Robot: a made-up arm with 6 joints.
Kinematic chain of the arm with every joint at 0, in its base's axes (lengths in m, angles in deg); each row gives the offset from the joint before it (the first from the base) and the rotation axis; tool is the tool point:
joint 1: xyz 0 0 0.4 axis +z
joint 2: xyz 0.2 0 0 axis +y
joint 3: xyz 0 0 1.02 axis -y
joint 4: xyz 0 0 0.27 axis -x
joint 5: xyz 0.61 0 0 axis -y
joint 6: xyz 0.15 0 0 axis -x
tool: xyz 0 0 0
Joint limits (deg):
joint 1: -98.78..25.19
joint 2: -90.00..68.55
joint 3: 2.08..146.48
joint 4: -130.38..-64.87
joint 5: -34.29..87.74
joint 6: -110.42..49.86
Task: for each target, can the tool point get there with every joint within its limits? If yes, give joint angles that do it. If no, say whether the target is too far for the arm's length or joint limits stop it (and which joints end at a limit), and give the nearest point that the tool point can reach.
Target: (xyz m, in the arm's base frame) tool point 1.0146 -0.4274 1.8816
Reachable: yes | joints -17.09 19.25 41.00 -87.64 47.43 -0.24
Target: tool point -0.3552 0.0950 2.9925
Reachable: no: too far | nearest point -0.1844 0.0493 2.1888 | short by 0.823 m
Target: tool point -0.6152 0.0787 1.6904
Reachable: yes | joints -19.44 -7.94 129.44 -101.09 62.48 -64.84
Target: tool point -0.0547 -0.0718 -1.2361
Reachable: no: joint limits stop it (at a limit: joint 1, joint 2, joint 3, joint 4, joint 5) | nearest point -0.8912 -0.3480 -0.3912 | short by 1.221 m
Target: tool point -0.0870 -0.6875 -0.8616
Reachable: no: joint limits stop it (at a limit: joint 1, joint 2, joint 3, joint 4) | nearest point -0.7562 -0.5021 -0.3192 | short by 0.881 m
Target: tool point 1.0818 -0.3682 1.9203
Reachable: yes | joints -14.75 26.55 59.13 -102.87 33.44 22.98
